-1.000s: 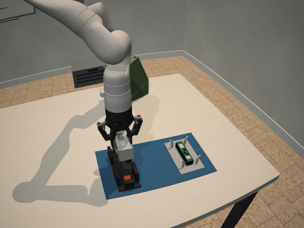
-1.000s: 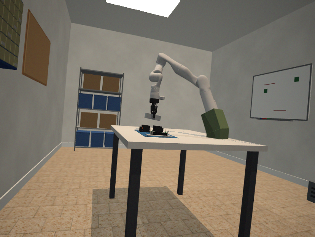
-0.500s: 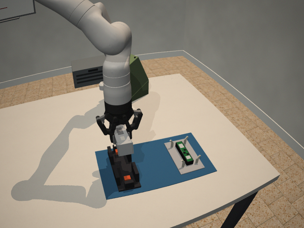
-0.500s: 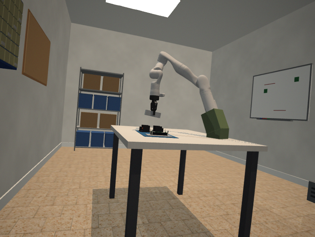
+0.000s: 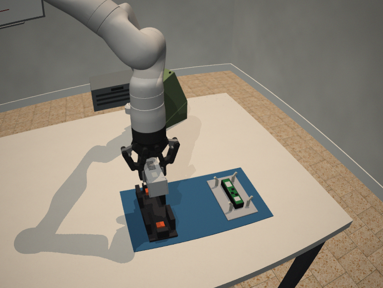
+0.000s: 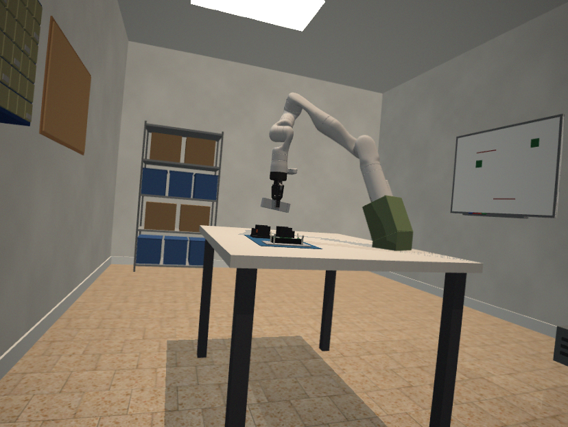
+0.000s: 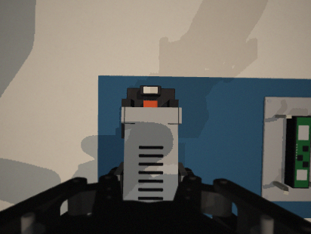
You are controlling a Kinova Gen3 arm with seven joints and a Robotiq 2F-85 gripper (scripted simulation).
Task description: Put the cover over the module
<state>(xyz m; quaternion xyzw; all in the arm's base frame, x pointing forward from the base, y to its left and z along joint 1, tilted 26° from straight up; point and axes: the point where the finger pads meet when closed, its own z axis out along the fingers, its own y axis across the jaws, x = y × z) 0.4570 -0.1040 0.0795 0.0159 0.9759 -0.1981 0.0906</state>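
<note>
The grey cover is right at my hand.
</note>
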